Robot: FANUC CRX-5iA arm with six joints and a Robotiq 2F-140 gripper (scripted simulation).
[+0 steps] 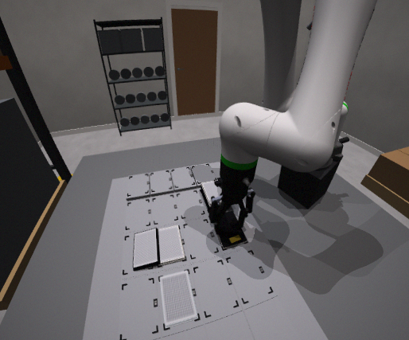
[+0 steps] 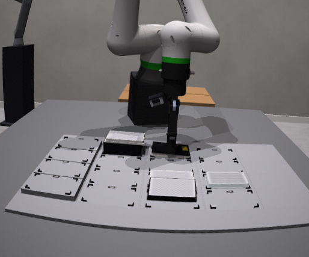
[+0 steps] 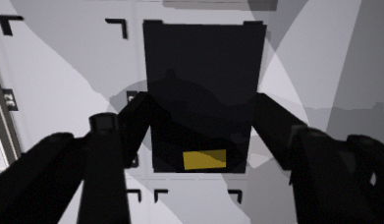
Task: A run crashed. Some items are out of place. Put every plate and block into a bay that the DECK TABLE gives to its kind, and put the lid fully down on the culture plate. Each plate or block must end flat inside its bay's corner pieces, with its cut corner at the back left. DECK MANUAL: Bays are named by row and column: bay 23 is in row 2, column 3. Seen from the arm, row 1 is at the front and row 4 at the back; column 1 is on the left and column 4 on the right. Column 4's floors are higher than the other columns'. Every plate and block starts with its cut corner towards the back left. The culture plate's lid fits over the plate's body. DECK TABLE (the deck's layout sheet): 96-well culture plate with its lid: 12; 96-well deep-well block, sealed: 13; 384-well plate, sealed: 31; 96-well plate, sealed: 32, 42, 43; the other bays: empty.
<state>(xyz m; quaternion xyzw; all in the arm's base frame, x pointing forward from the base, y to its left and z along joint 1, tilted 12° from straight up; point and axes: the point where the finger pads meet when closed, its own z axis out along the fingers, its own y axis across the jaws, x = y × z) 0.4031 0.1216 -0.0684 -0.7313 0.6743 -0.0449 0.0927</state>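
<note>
My hand is 16 cm to the left of the deep-well block, 2 cm above it and 1 cm short of it. Also, from my hand: 384-well plate: 20 cm ahead, 18 cm to the left, 3 cm below; then black-rimmed 96-well plate: 29 cm ahead, 3 cm to the left, 3 cm below.
</note>
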